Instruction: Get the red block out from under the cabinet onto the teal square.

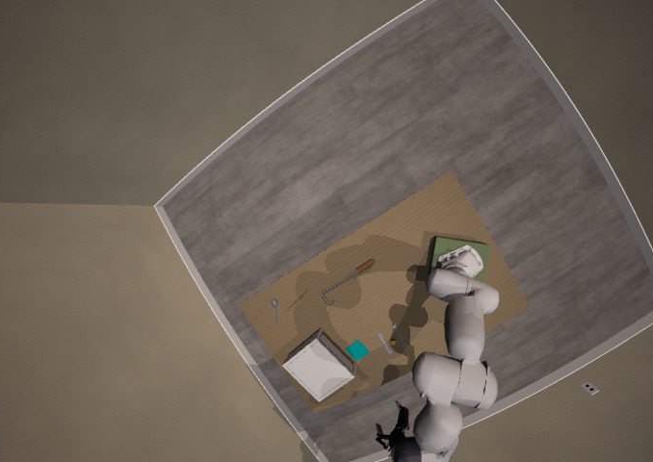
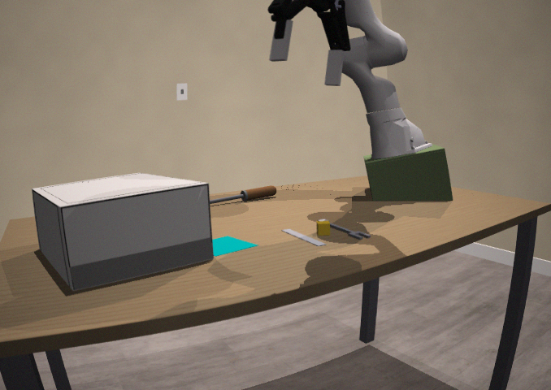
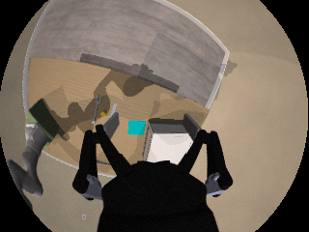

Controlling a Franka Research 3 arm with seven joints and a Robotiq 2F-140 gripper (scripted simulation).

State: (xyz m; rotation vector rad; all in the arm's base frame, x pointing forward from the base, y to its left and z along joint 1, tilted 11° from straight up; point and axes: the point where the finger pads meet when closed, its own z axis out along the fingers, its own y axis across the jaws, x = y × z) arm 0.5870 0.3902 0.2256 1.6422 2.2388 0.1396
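Right now my hand is 16 cm past the hooked tool, 57 cm to the left of it and 31 cm above it. From my hand the other things lie so: teal square 5 cm ahead, 22 cm to the right, 32 cm below; yellow cube 16 cm behind, 16 cm to the right, 31 cm below; flat metal strip 11 cm behind, 17 cm to the right, 32 cm below.
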